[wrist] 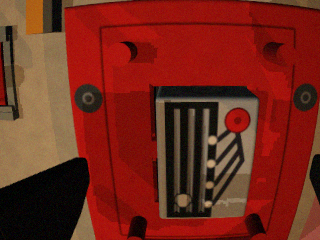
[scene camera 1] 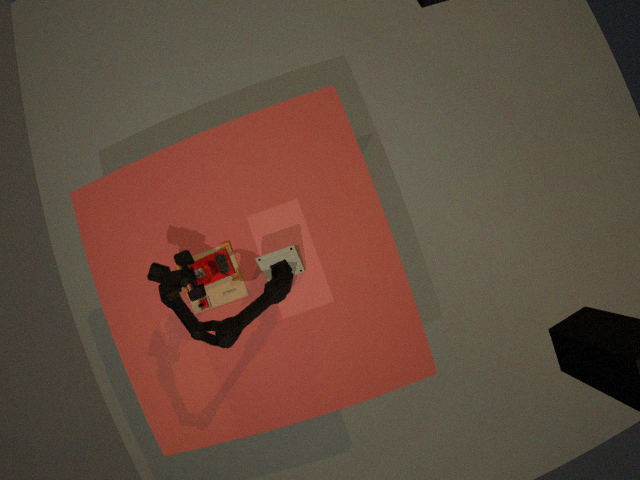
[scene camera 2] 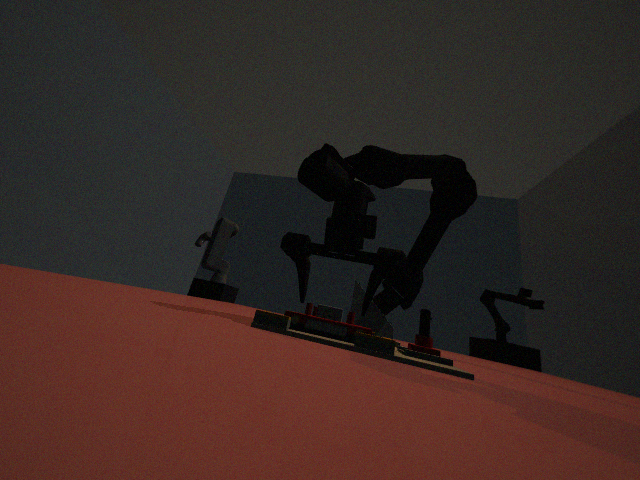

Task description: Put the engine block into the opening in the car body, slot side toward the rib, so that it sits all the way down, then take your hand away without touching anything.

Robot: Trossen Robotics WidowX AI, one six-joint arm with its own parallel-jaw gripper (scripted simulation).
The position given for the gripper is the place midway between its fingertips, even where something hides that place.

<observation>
The gripper (scene camera 2: 331, 309) is open and holds nothing. Further things: an engine block (wrist: 206, 136).
The gripper shows as well in the wrist view (wrist: 205, 170).
</observation>
